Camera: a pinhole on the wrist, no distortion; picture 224 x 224 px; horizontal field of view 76.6 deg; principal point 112.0 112.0 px. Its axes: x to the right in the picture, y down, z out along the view. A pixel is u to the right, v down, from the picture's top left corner.
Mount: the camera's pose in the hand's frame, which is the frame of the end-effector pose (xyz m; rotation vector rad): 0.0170 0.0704 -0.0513 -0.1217 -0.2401 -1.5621
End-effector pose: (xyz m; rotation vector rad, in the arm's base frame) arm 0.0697 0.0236 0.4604 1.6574 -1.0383 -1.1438
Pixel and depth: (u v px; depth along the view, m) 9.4 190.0 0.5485
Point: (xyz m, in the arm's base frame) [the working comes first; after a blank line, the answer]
In the camera's frame: -0.3968 0.3017 0.5485

-0.3542 -0.4874 0.8478
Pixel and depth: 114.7 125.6 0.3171
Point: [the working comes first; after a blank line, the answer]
In the camera's frame: 0.0060 0.0304 0.3171

-0.1961 -0.0865 0.5257
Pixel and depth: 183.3 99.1 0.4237
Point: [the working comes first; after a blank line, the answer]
In the camera's frame: 0.2130 -0.0385 0.4237

-0.3253 0.0131 0.3459
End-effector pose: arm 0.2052 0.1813 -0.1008 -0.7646 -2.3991 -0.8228
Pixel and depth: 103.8 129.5 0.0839
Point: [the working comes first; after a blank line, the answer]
In the camera's frame: -0.0049 0.0104 0.0839

0.2424 0.2709 -0.0720
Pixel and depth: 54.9 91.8 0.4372
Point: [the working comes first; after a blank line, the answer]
In the camera's frame: -0.1760 -0.0623 0.4372

0.3930 0.5992 -0.2421
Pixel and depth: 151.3 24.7 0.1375
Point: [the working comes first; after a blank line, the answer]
In the camera's frame: 0.0381 -0.0846 0.1375

0.2806 0.2530 -0.1814
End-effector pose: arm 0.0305 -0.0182 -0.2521 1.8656 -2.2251 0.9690
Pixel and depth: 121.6 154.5 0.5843
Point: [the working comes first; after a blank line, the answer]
In the camera's frame: 0.0396 0.1751 0.5843

0.0169 -0.4089 -0.6837
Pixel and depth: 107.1 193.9 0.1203
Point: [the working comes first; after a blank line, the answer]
In the camera's frame: -0.0042 0.0695 0.1203

-0.0597 -0.1141 -0.3154
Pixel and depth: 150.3 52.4 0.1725
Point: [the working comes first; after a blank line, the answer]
In the camera's frame: 0.0466 -0.0725 0.1725

0.0296 -0.0173 -0.4054
